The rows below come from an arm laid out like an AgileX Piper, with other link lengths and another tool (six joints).
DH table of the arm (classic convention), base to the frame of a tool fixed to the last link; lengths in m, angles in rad. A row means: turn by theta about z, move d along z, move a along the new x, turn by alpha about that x. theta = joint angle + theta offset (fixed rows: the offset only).
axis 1: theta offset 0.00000; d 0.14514; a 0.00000; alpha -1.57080
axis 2: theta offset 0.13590; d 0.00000; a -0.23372; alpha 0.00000
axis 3: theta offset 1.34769; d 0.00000; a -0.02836; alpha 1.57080
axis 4: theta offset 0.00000; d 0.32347; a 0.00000; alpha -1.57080
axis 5: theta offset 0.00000; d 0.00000; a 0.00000; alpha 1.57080
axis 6: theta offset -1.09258; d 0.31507; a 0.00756; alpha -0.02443
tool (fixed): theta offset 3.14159; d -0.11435; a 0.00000; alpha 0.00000
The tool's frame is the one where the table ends.
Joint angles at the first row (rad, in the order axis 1, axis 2, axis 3, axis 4, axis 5, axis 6):
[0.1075 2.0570 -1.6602 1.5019 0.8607 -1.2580]
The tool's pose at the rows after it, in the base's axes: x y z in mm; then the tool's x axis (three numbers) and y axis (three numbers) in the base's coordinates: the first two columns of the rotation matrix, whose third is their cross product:
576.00 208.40 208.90 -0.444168 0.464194 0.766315 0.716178 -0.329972 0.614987
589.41 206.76 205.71 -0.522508 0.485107 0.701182 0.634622 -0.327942 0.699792
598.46 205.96 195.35 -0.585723 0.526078 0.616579 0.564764 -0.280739 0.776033
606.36 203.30 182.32 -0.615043 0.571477 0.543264 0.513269 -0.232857 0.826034
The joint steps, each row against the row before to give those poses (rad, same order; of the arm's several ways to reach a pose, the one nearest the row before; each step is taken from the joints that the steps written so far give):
[0.0000 0.0580 -0.0325 0.1343 -0.0112 -0.1963]
[0.0000 0.0506 -0.0296 0.0975 -0.0091 -0.1828]
[0.0000 0.0475 -0.0324 0.0268 -0.0065 -0.1423]
[0.0000 0.0365 -0.0223 0.0040 -0.0236 -0.0998]

